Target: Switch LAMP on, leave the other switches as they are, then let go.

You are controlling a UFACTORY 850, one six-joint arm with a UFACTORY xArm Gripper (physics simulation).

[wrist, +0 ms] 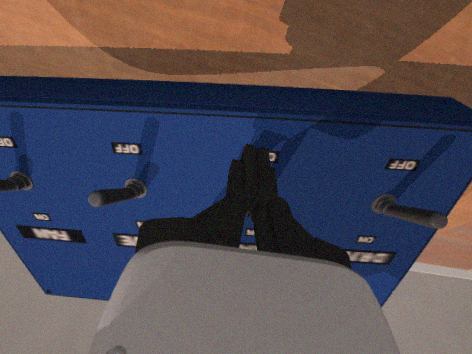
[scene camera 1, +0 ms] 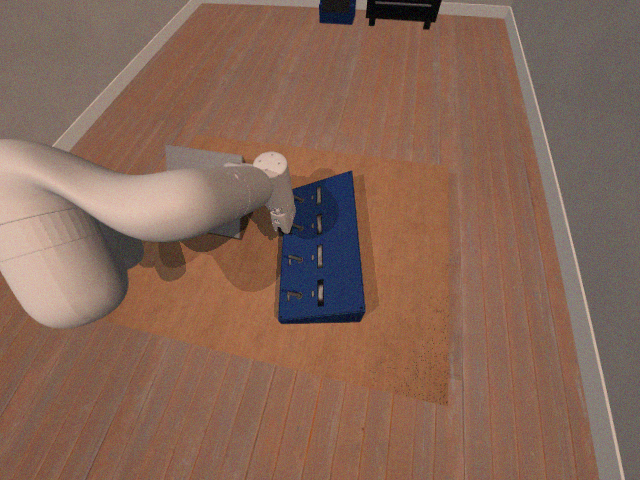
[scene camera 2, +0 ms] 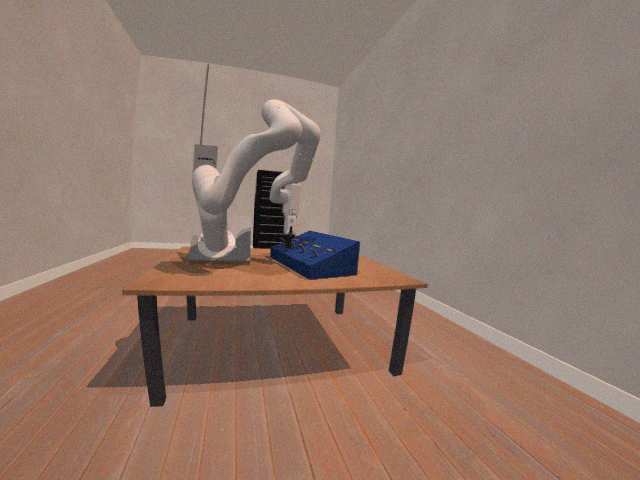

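Observation:
The blue switch box (scene camera 1: 338,258) (scene camera 2: 336,258) (wrist: 190,127) has a row of dark levers. My gripper (scene camera 1: 282,230) (scene camera 2: 289,244) (wrist: 250,160) is shut with nothing between its black fingers. Its tips are low over the box's low edge, at the second lever (scene camera 1: 298,226) from the far end in scene camera 1. In the wrist view the fingers hide most of that lever and its labels, so its name and setting cannot be read, and contact cannot be told. No full LAMP label shows.
In the wrist view, a lever (wrist: 117,194) stands left of the fingers and another lever (wrist: 410,213) right of them. The FAN label (wrist: 51,234) is at the far left. The box stands on a wooden table (scene camera 1: 408,268) (scene camera 2: 232,284), near the arm's grey base plate (scene camera 1: 204,157).

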